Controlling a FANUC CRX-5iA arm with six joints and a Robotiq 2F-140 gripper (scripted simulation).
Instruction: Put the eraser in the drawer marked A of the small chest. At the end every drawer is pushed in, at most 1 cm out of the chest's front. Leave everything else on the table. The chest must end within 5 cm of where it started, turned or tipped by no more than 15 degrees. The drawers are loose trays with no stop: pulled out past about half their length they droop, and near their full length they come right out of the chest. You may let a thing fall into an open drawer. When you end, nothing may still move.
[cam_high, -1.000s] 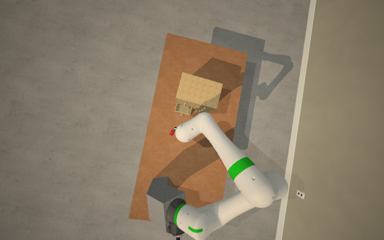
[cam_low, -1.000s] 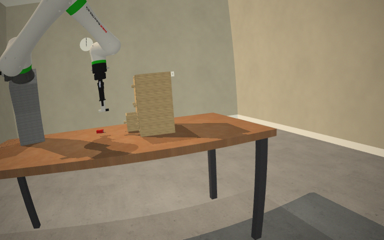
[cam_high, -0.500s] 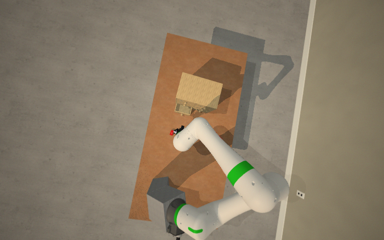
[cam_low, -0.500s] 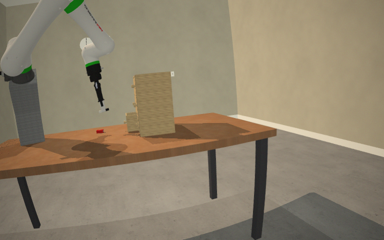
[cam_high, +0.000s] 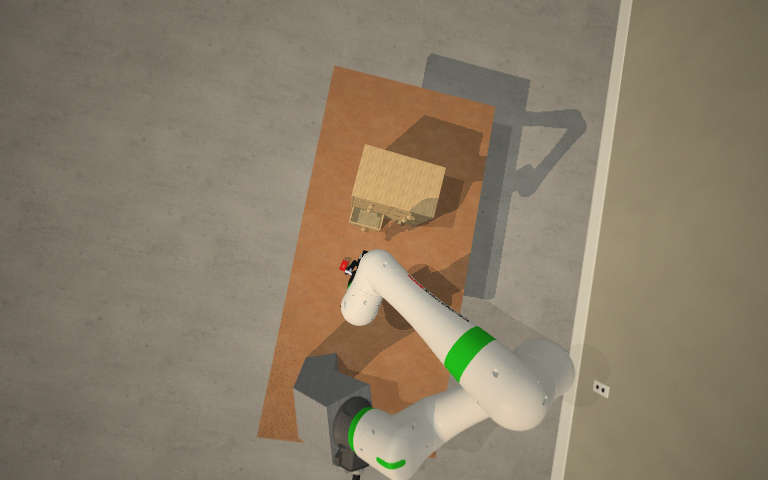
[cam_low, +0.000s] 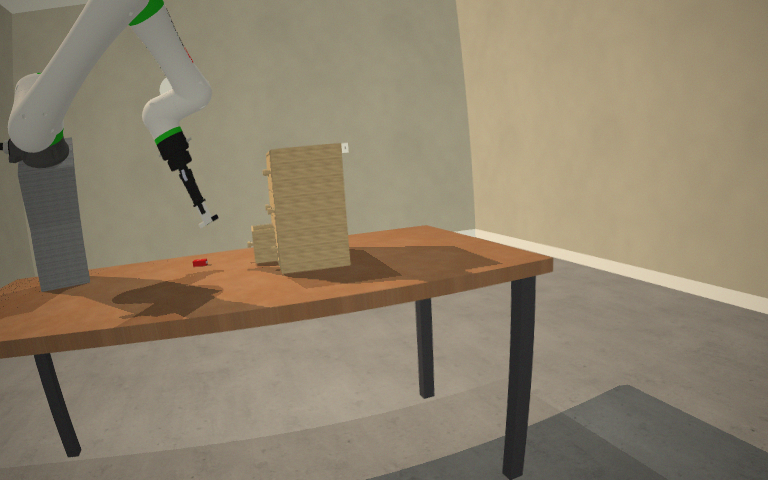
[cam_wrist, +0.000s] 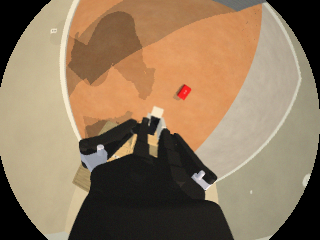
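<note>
Now: the eraser 30 mm below my hand. The rest, counted from my hand: red block 20 mm behind, 80 mm to the left, 160 mm below.
</note>
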